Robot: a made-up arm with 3 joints. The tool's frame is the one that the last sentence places.
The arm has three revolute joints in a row. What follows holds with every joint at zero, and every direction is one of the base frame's. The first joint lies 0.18 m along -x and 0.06 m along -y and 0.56 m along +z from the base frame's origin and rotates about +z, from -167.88 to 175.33 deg. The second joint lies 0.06 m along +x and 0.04 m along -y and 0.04 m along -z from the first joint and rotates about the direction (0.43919, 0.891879, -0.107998), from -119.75 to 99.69 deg. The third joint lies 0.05 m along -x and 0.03 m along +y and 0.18 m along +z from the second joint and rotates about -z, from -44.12 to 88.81 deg. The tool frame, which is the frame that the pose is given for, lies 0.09 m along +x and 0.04 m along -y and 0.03 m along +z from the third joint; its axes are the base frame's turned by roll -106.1, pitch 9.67 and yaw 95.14 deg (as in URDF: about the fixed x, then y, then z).
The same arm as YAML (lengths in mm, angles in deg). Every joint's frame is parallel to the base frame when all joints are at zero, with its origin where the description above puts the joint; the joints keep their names.
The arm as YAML. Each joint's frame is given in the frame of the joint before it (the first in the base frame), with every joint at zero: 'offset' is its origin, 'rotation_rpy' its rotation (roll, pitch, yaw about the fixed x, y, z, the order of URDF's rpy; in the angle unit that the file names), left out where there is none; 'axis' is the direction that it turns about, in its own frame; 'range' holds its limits. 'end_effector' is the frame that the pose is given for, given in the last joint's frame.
length_unit: mm
angle_unit: deg
chain:
  - id: joint 1
    offset: [-180.0, -60.0, 560.0]
    axis: [0.0, 0.0, 1.0]
    range: [-167.88, 175.33]
  - id: joint 2
    offset: [60.0, -40.0, -40.0]
    axis: [0.43919, 0.891879, -0.107998]
    range: [-119.75, 99.69]
  - id: joint 3
    offset: [-50.0, 30.0, 180.0]
    axis: [0.0, 0.0, -1.0]
    range: [-44.12, 88.81]
end_effector:
  offset: [90.0, -40.0, 30.0]
  rotation_rpy: [-106.1, 9.67, 95.14]

